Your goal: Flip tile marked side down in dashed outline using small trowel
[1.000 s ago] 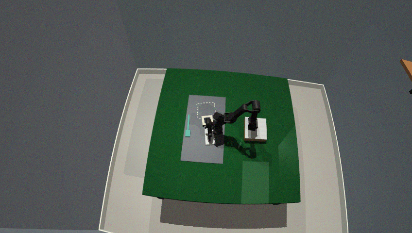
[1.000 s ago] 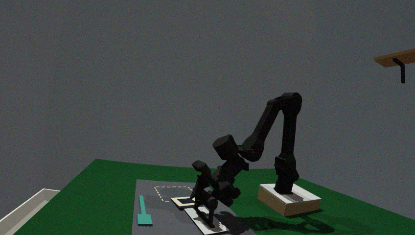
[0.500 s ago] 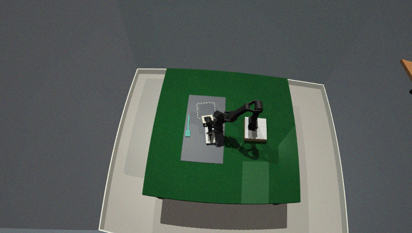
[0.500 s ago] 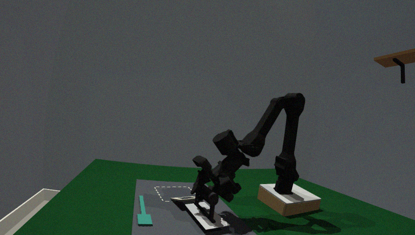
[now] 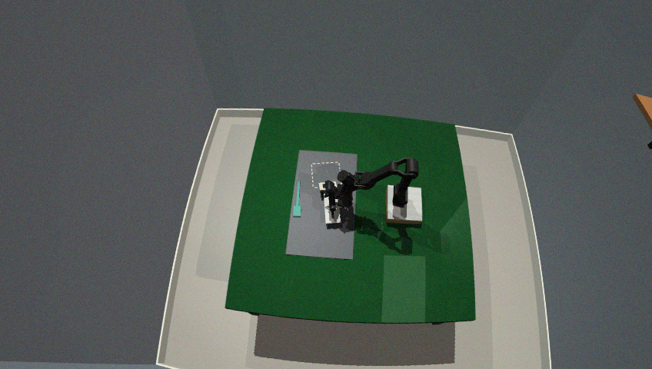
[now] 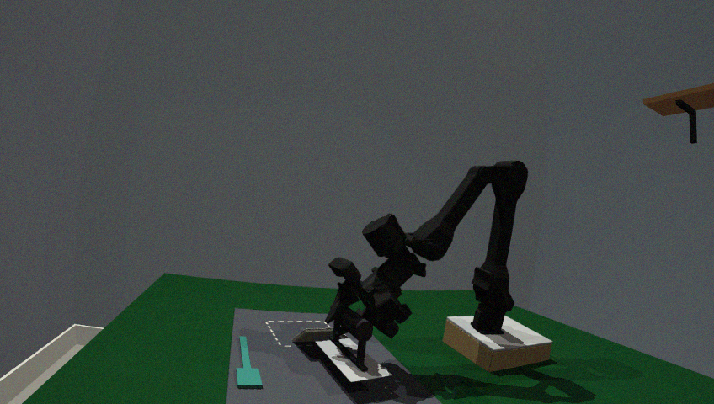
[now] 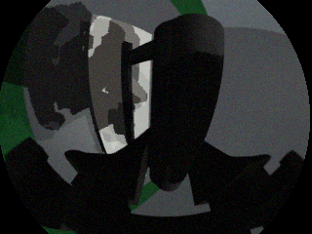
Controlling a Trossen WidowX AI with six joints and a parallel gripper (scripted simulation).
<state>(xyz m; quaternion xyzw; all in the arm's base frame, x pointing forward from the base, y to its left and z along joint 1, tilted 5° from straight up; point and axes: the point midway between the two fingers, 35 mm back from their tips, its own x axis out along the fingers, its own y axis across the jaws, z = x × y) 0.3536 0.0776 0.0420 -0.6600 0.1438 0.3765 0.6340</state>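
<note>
Right now the cream tile is 100 mm to the right of my gripper tip, 50 mm below it and 20 mm ahead of it. Round my gripper tip: teal trowel (150 mm ahead, 80 mm below, 20 mm to the left); grey mat (100 mm below, 20 mm to the right, 20 mm ahead).
</note>
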